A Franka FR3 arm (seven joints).
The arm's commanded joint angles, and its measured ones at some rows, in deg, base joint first. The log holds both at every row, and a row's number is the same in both.
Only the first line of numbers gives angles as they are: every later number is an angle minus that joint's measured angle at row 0.
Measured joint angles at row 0: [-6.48, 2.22, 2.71, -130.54, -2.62, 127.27, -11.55]
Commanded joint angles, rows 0 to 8: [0.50, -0.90, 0.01, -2.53, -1.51, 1.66, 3.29]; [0.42, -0.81, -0.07, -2.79, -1.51, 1.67, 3.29]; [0.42, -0.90, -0.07, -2.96, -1.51, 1.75, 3.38]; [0.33, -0.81, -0.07, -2.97, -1.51, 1.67, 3.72]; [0.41, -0.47, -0.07, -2.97, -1.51, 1.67, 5.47]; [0.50, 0.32, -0.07, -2.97, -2.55, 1.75, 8.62]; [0.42, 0.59, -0.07, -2.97, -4.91, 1.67, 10.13]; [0.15, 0.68, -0.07, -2.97, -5.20, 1.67, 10.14]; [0.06, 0.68, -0.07, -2.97, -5.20, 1.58, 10.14]
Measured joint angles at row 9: [0.04, 0.48, 0.04, -1.98, -3.49, 0.16, 7.94]
